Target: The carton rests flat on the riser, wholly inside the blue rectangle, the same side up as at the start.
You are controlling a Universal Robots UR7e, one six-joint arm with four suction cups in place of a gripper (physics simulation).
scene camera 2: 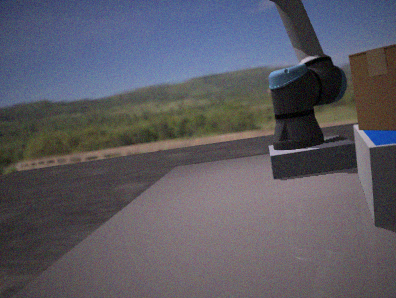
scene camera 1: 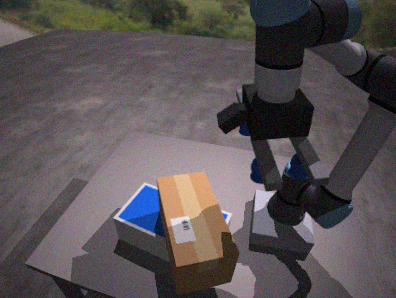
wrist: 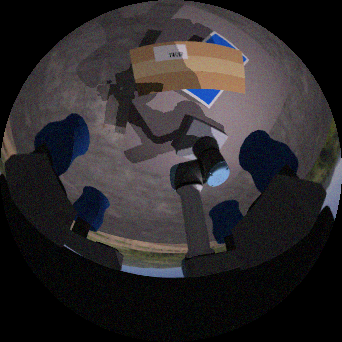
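Seen in the pictures: hand, its tool point: (wrist: 159, 181); arm's base, origin of its link: (scene camera 2: 298, 145) (scene camera 1: 285, 210) (wrist: 205, 147).
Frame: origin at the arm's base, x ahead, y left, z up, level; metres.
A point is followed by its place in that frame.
Observation:
The brown carton (scene camera 1: 192, 215) @[z 0.213, x 0.365, y 0.224 m] (scene camera 2: 376, 92) @[z 0.131, x 0.399, y 0.058 m] (wrist: 190, 67) @[z 0.213, x 0.348, y 0.214 m] lies flat, tape strip and barcode label on top, across the grey riser (scene camera 1: 140, 243) @[z -0.025, x 0.542, y 0.170 m] (scene camera 2: 364, 175) @[z -0.017, x 0.428, y 0.000 m]. It covers part of the blue rectangle (scene camera 1: 144, 202) @[z 0.057, x 0.543, y 0.051 m] (scene camera 2: 382, 137) @[z 0.058, x 0.492, y 0.010 m] (wrist: 206, 96) @[z 0.058, x 0.276, y 0.101 m]. Blue shows on both sides of it in scene camera 1 and the wrist view. The carton's near end juts past the riser, outside the rectangle. My gripper (scene camera 1: 270, 152) @[z 0.463, x 0.217, y 0.257 m] (wrist: 162, 182) @[z 0.463, x 0.217, y 0.257 m] is open, with nothing on its blue suction cups. It hangs apart from the carton, above and to its right in scene camera 1, and does not show in scene camera 2.
The arm's base stands on a grey block (scene camera 1: 280, 244) @[z -0.037, x 0.040, y 0.136 m] (scene camera 2: 312, 162) @[z -0.033, x 0.128, y -0.005 m] (wrist: 212, 131) @[z 0.001, x 0.107, y -0.005 m] to the right of the riser in scene camera 1. Both stand on the grey table (scene camera 1: 170, 147) @[z -0.062, x 0.515, y -0.467 m] (scene camera 2: 200, 225) @[z -0.063, x 0.398, y -0.314 m] (wrist: 272, 85) @[z -0.063, x 0.591, y -0.380 m]. The arm's shadow falls on the carton's near end and the table.

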